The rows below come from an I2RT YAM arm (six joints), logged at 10 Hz.
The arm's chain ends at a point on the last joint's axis. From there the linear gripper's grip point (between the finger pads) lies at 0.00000 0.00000 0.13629 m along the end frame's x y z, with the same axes.
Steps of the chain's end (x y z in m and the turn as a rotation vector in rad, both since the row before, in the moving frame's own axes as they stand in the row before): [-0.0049 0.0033 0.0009 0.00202 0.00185 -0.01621]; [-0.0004 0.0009 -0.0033 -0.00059 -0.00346 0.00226]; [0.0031 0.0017 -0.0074 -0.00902 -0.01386 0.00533]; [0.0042 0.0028 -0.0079 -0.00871 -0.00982 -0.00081]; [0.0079 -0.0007 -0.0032 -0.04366 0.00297 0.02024]
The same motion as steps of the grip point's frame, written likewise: [-0.0047 0.0030 0.0009 0.00202 0.00185 -0.01621]; [-0.0009 0.0010 -0.0033 -0.00059 -0.00346 0.00226]; [0.0012 0.0029 -0.0074 -0.00902 -0.01386 0.00533]; [0.0029 0.0040 -0.0079 -0.00871 -0.00982 -0.00081]; [0.0082 0.0053 -0.0033 -0.04366 0.00297 0.02024]
